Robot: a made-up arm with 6 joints. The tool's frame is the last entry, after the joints.
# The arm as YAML. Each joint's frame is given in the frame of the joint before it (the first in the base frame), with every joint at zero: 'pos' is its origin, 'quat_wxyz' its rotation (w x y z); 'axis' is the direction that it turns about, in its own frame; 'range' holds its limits. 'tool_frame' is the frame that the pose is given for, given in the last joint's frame.
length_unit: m
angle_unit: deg
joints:
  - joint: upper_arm
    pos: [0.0, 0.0, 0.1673]
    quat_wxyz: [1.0, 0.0, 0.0, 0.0]
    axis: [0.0, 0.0, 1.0]
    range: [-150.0, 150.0]
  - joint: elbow
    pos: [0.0, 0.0, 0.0]
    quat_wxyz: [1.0, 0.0, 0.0, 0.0]
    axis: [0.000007, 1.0, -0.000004]
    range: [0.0, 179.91]
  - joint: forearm
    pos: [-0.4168, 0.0, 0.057]
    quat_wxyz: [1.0, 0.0, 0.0, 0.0]
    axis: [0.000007, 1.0, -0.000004]
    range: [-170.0, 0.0]
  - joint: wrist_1
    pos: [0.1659, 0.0, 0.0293]
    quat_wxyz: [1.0, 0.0, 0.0, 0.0]
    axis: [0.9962, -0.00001, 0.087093]
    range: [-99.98, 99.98]
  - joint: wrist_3
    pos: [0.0, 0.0, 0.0]
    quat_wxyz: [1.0, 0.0, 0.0, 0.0]
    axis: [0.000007, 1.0, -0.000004]
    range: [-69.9, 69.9]
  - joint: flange
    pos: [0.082, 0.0, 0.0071]
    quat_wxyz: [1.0, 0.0, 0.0, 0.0]
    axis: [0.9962, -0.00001, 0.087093]
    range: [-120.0, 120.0]
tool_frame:
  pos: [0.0, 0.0, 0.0]
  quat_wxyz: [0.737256, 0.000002, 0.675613, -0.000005]
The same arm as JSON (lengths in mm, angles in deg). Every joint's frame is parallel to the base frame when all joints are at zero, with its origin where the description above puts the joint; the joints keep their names.
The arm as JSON. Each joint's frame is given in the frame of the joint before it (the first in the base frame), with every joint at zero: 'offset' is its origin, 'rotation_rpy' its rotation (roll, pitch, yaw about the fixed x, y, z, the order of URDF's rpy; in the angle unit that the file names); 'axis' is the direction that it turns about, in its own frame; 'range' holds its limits. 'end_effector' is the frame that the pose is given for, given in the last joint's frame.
{"length_unit": "mm", "angle_unit": "deg", "chain": [{"id": "upper_arm", "offset": [0.0, 0.0, 167.3], "rotation_rpy": [0.0, 0.0, 0.0], "axis": "+z", "range": [-150.0, 150.0]}, {"id": "elbow", "offset": [0.0, 0.0, 0.0], "rotation_rpy": [0.0, 0.0, 0.0], "axis": "+y", "range": [0.0, 179.91]}, {"id": "forearm", "offset": [-416.8, 0.0, 57.0], "rotation_rpy": [0.0, 0.0, 0.0], "axis": "+y", "range": [-170.0, 0.0]}, {"id": "wrist_1", "offset": [165.9, 0.0, 29.3], "rotation_rpy": [0.0, 0.0, 0.0], "axis": [0.9962, 0.0, 0.0871], "range": [-99.98, 99.98]}, {"id": "wrist_3", "offset": [0.0, 0.0, 0.0], "rotation_rpy": [0.0, 0.0, 0.0], "axis": "+y", "range": [-69.9, 69.9]}, {"id": "flange", "offset": [82.0, 0.0, 7.1], "rotation_rpy": [0.0, 0.0, 0.0], "axis": [0.9962, 0.0, 0.0871], "range": [-120.0, 120.0]}], "end_effector": {"offset": [0.0, 0.0, 0.0], "rotation_rpy": [0.0, 85.0, 0.0]}}
